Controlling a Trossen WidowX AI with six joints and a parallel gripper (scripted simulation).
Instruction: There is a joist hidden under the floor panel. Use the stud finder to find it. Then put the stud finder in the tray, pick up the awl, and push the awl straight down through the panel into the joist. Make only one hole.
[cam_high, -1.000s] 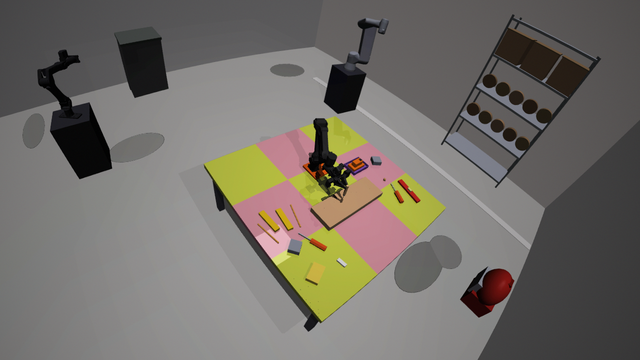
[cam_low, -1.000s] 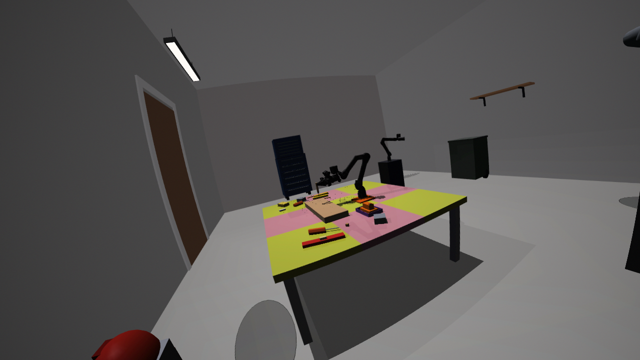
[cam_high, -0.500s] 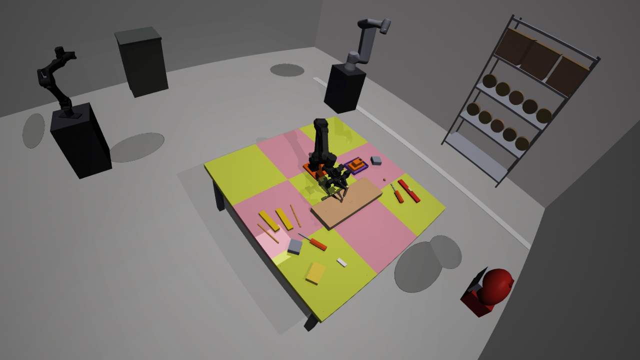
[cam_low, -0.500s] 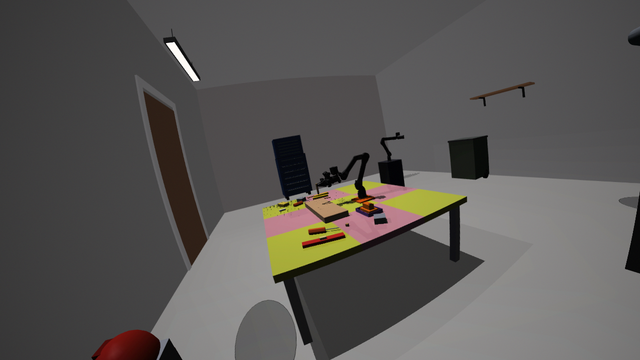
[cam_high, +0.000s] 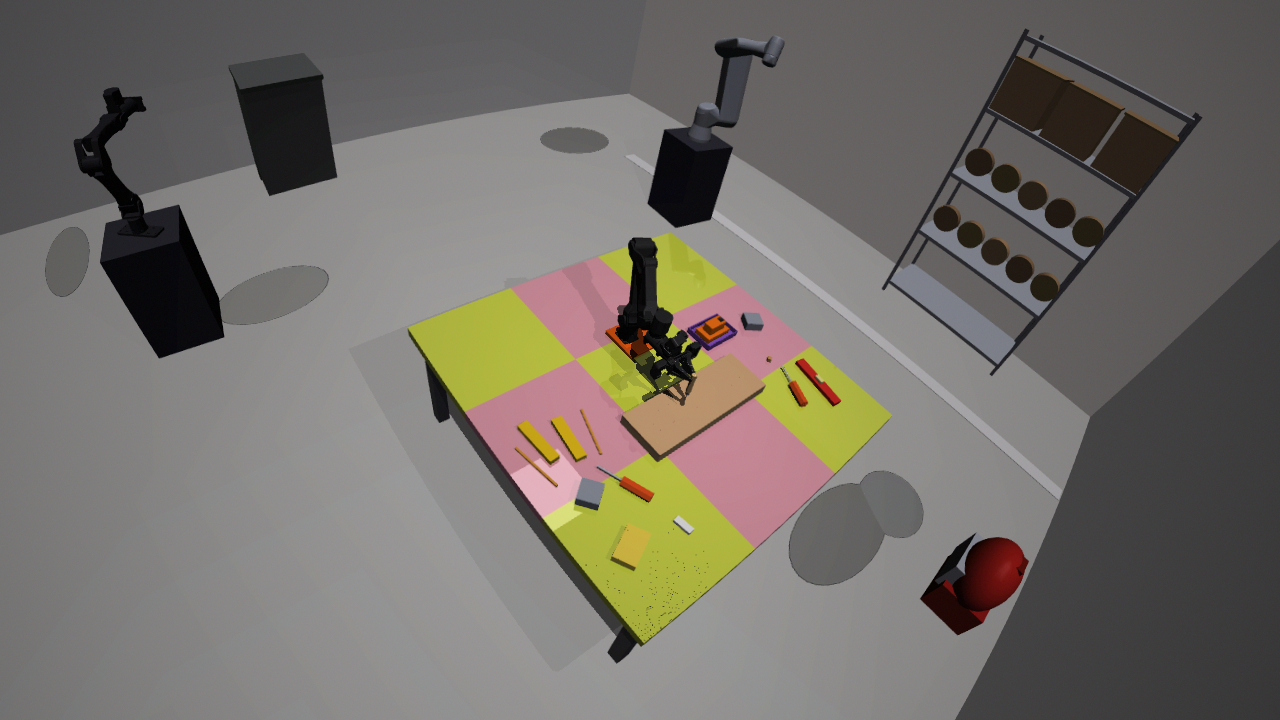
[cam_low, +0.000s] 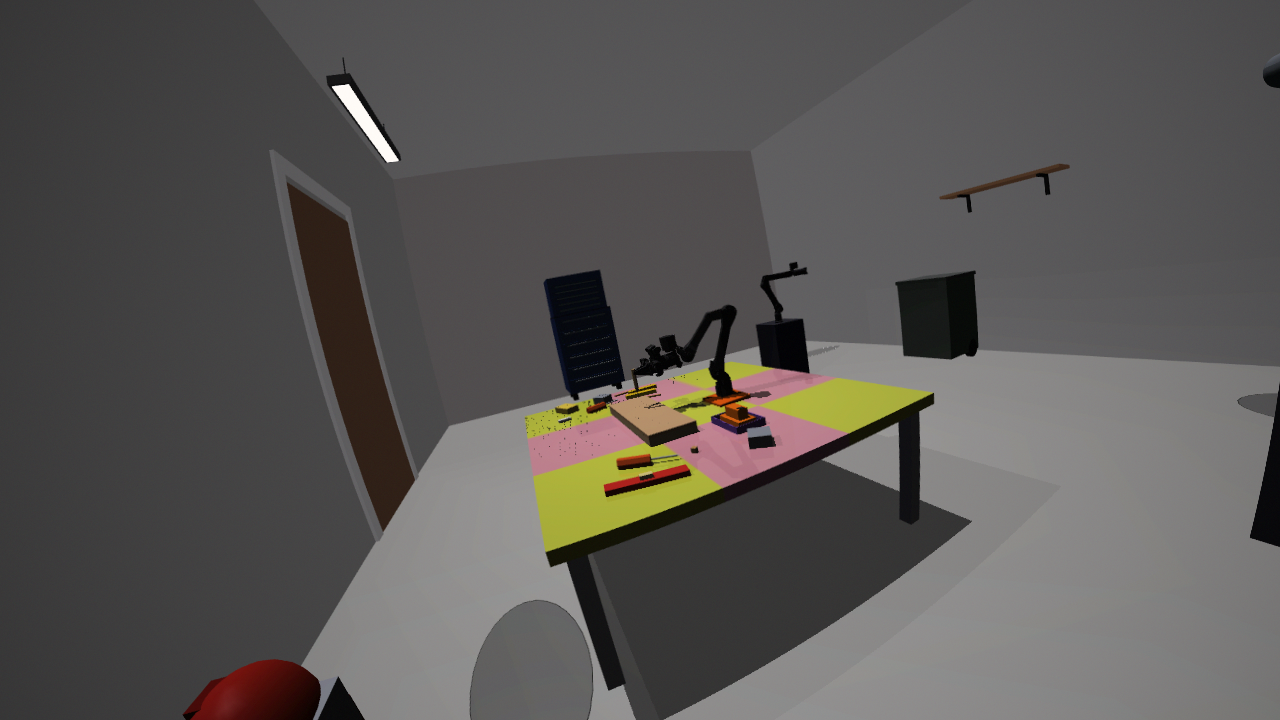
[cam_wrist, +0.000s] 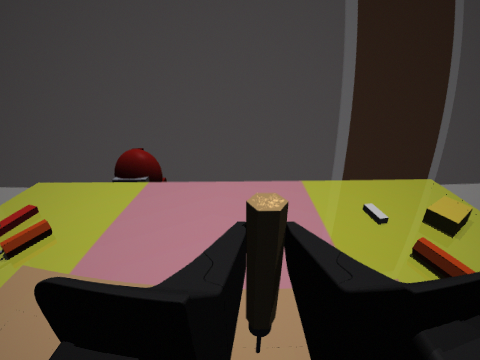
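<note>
Right now my gripper tip is 6 cm above the awl. From my gripper tip the other things lie so: white piece 32 cm ahead, 23 cm to the right, 18 cm below; orange stud finder 38 cm to the left, 26 cm behind, 14 cm below; purple tray 37 cm to the left, 26 cm behind, 18 cm below.
</note>
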